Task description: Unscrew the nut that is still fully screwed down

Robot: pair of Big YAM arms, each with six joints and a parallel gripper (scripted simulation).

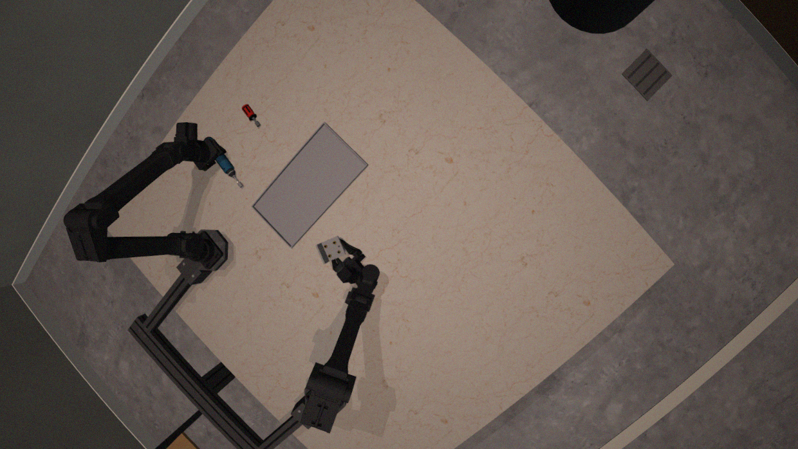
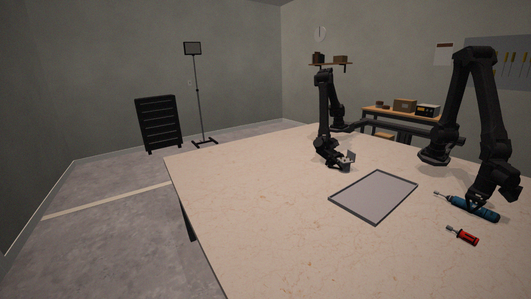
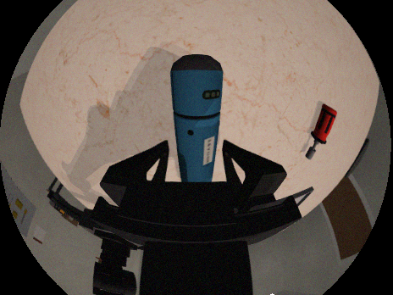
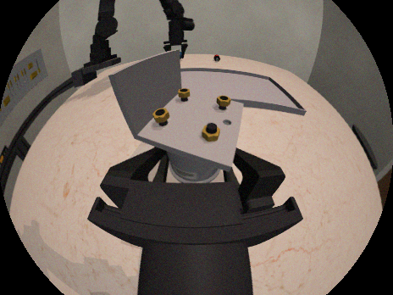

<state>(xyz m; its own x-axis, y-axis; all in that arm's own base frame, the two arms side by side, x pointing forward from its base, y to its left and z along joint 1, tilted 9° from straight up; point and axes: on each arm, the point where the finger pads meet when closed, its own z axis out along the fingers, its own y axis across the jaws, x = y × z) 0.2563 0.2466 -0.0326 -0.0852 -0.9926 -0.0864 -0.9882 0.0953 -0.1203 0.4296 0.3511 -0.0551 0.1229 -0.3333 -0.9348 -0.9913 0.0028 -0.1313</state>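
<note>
Right now the joint module is 10 mm above my right hand. Round my right hand: flat grey tray 50 mm ahead, 240 mm to the left, 20 mm below; then red-handled screwdriver 50 mm ahead, 580 mm to the left, 10 mm below; then grey bracket 50 mm above.
</note>
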